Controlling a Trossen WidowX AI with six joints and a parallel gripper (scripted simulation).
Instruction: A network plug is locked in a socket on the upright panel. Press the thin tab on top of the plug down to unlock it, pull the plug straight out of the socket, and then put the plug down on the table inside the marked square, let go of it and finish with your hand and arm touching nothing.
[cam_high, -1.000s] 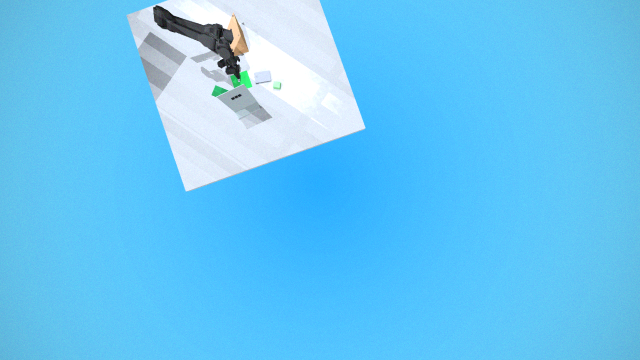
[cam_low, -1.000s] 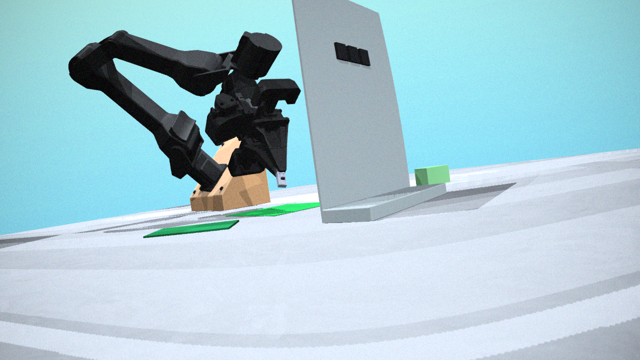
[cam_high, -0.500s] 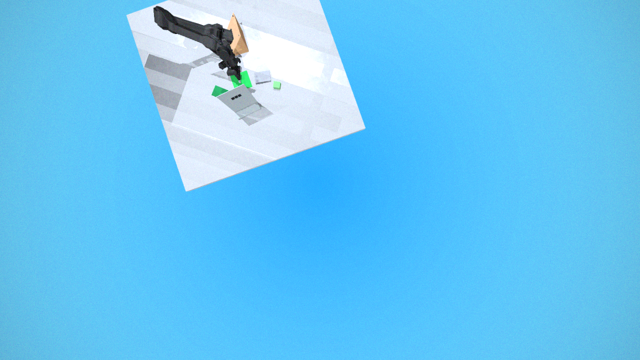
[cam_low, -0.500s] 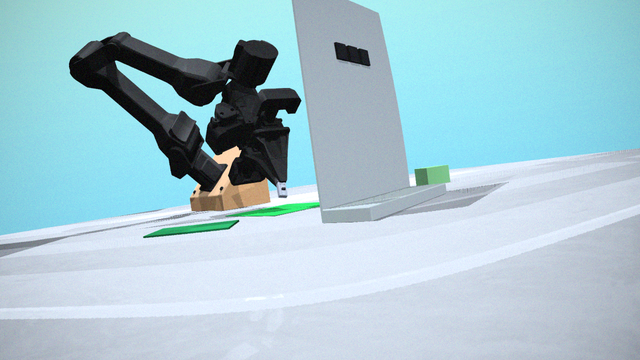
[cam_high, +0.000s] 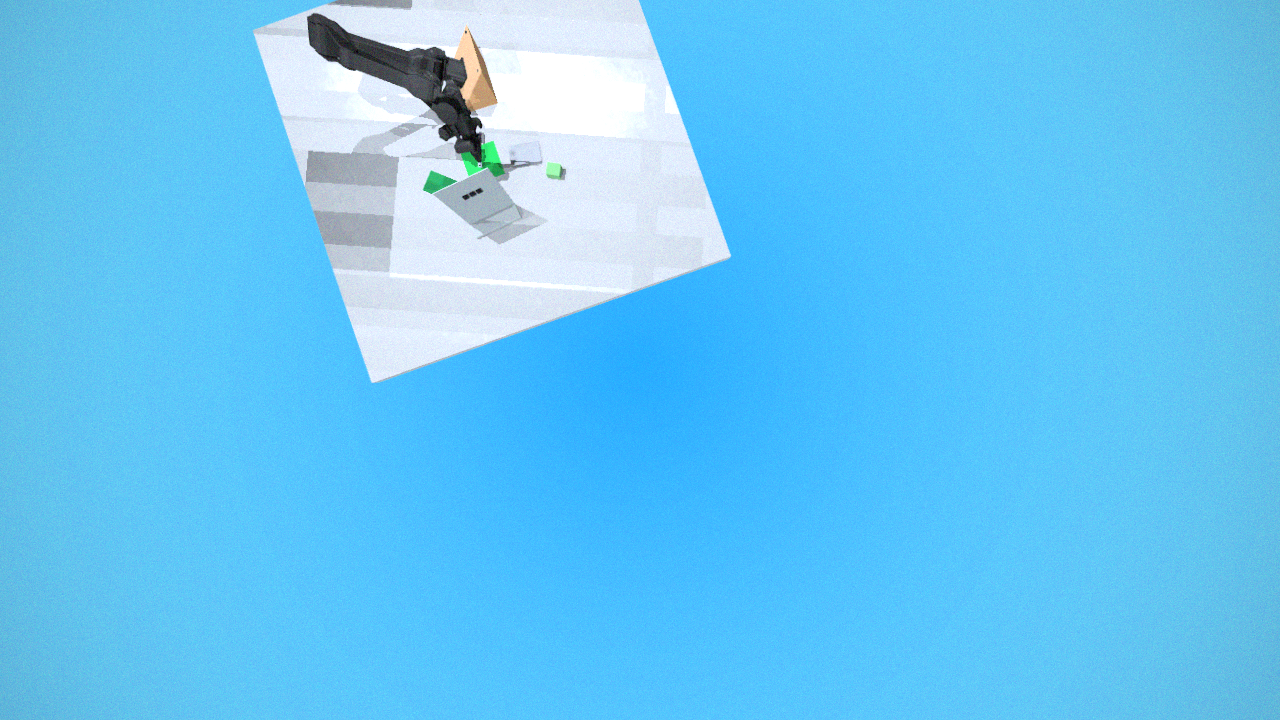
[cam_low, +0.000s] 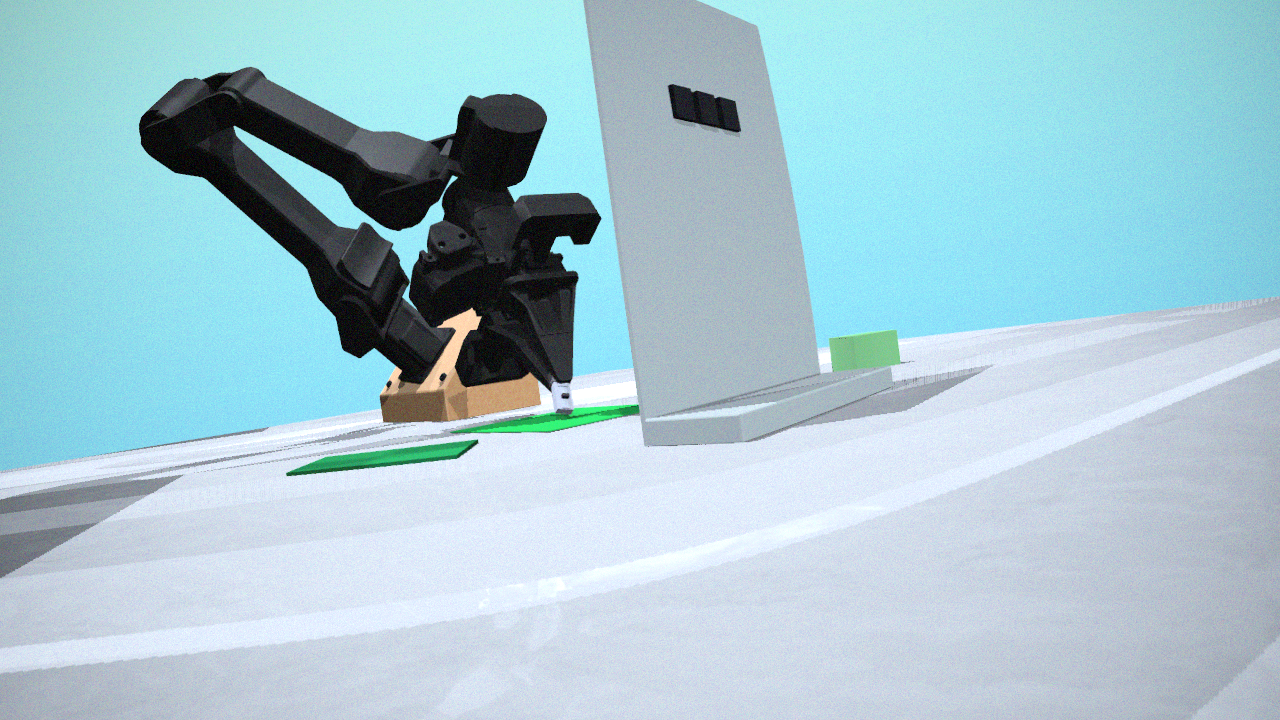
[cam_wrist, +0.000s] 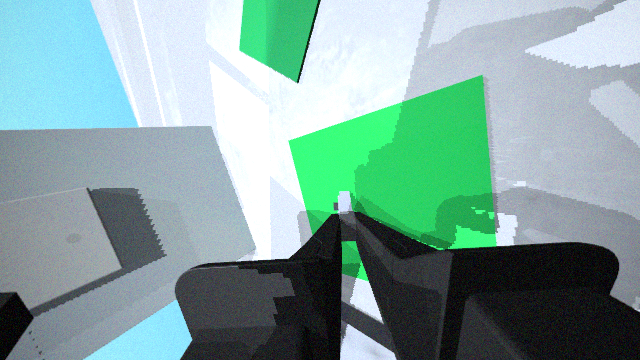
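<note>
My gripper tip is 10 mm past the bright green marked square and 20 mm above it. Round my gripper tip: flat grey tile: 150 mm to the left, 20 mm below; network plug: right at my gripper tip; dark green flat patch: 40 mm ahead, 150 mm to the right, 20 mm below.
</note>
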